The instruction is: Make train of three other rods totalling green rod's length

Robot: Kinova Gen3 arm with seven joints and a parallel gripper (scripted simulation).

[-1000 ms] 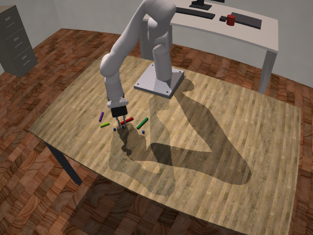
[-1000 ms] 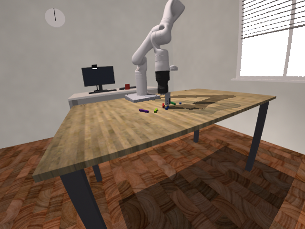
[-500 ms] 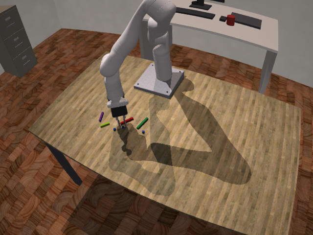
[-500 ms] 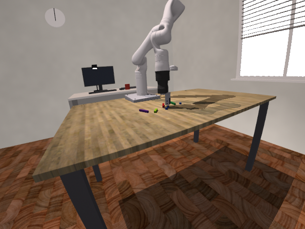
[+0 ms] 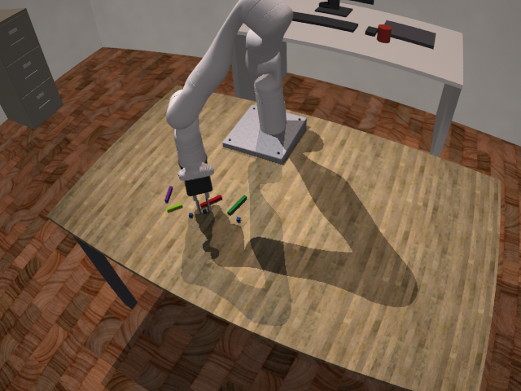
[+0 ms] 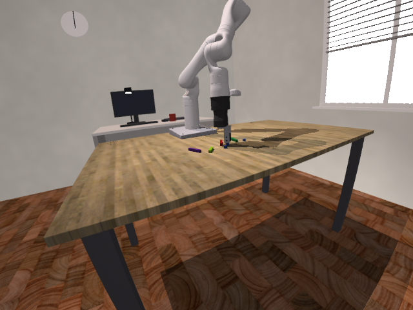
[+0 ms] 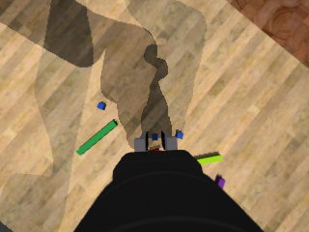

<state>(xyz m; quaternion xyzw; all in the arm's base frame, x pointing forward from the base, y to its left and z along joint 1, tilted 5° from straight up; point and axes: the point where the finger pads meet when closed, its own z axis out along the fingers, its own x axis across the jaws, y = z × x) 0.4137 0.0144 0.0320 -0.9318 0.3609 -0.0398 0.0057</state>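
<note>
The red rod lies 40 mm behind my hand, 30 mm below it and 10 mm to the right of it. Round my hand: green rod: 70 mm to the left, 70 mm behind, 30 mm below; purple rod: 150 mm to the right, 30 mm below; lime rod: 90 mm to the right, 40 mm ahead, 30 mm below.
</note>
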